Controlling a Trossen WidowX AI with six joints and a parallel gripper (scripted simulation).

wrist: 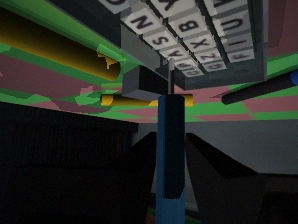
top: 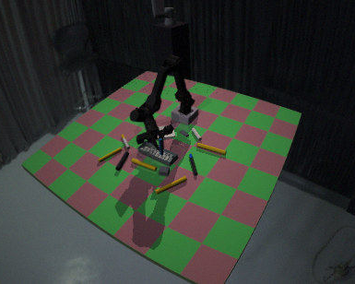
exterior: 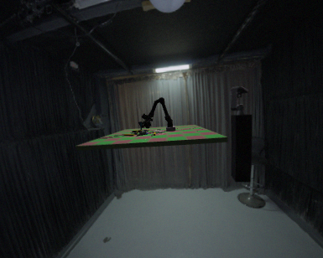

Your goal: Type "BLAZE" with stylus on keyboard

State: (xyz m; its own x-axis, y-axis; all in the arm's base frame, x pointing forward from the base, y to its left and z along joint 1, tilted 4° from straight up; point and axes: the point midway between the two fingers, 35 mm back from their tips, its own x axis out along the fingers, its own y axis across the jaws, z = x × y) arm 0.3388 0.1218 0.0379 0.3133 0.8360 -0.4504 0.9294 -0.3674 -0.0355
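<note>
Now: gripper tip 10 mm above the blue stylus. From my gripper tip the other things lie so: grey block: 70 mm to the left, 60 mm below, 50 mm ahead; then stylus tip: 50 mm below; then blue-tipped pen: 120 mm to the left, 90 mm behind, 70 mm below.
</note>
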